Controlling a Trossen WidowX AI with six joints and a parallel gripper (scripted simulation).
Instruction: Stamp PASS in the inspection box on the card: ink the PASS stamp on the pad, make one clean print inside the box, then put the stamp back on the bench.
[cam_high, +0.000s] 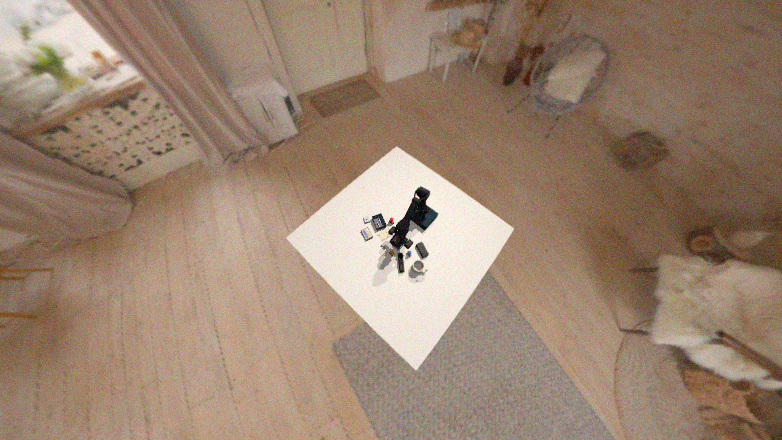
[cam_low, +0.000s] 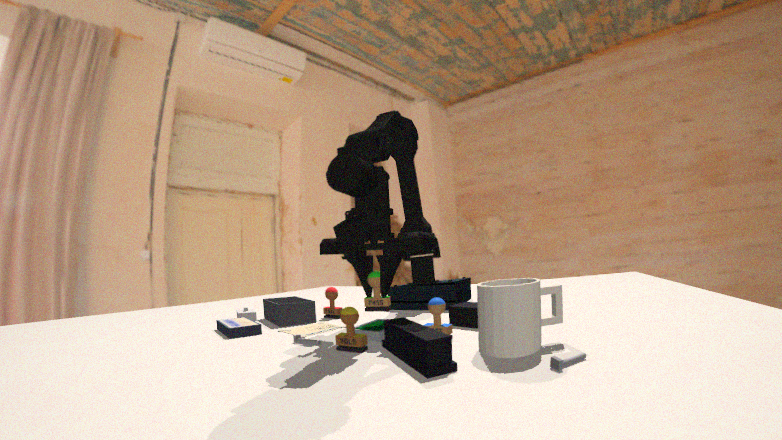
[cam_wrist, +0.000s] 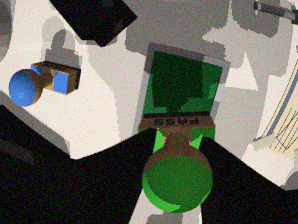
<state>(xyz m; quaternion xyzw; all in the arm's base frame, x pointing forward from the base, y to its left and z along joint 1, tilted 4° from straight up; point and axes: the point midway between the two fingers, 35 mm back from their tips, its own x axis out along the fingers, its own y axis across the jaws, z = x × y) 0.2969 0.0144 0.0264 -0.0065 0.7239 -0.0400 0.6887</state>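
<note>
Now: the green ink pad 60 mm below my gripper tip. Also, from my gripper tip: blue-knobbed stamp 100 mm to the left, 40 mm below, 20 mm ahead; then cream card 130 mm to the right, 60 mm below, 10 mm ahead; then yellow-knobbed HOLD stamp 100 mm ahead, 40 mm below.
</note>
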